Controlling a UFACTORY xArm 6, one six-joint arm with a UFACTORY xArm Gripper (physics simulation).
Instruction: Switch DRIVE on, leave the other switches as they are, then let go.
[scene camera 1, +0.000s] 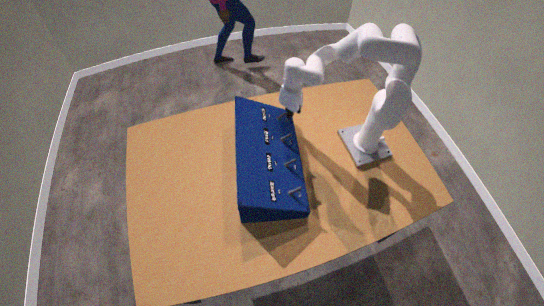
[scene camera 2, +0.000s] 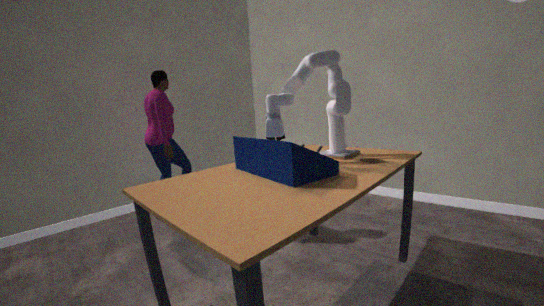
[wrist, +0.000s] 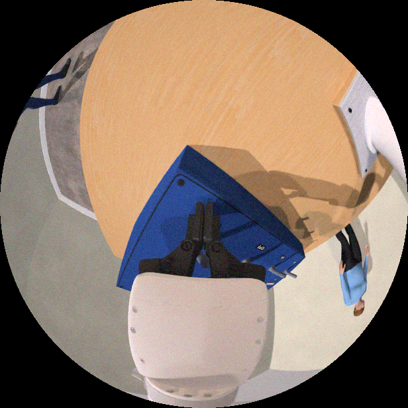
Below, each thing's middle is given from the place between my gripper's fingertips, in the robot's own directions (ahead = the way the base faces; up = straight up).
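Labels:
My gripper: 150 mm short of the blue sloped switch panel (scene camera 1: 264, 181), 180 mm to the right of it.

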